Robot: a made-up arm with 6 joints. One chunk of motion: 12 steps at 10 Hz.
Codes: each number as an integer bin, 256 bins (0 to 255) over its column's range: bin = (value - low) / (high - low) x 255, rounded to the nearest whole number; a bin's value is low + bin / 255 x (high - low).
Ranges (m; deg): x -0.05..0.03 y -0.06..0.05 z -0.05..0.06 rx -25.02..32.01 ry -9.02..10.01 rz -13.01..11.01
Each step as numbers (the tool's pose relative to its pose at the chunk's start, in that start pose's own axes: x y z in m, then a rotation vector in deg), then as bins.
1 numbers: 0.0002 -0.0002 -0.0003 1.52 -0.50 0.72
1 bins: 160 139 115 119 114 146
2 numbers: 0.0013 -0.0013 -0.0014 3.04 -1.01 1.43
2 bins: 164 136 113 125 107 153
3 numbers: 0.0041 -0.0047 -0.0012 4.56 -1.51 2.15
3 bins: 172 128 113 132 101 161
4 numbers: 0.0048 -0.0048 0.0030 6.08 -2.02 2.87
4 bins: 175 128 123 139 94 169
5 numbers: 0.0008 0.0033 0.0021 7.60 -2.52 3.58
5 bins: 162 147 121 146 87 176
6 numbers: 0.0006 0.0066 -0.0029 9.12 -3.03 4.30
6 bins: 161 154 109 153 80 184
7 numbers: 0.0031 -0.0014 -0.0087 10.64 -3.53 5.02
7 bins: 169 136 96 159 74 191
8 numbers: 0.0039 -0.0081 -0.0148 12.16 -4.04 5.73
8 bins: 172 120 82 166 67 199
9 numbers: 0.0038 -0.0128 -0.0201 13.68 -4.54 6.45
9 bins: 171 109 69 173 60 207
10 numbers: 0.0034 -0.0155 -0.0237 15.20 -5.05 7.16
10 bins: 170 103 61 180 53 214
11 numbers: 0.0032 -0.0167 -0.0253 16.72 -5.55 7.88
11 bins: 170 100 57 187 46 222
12 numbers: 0.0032 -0.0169 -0.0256 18.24 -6.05 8.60
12 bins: 170 100 57 193 40 229
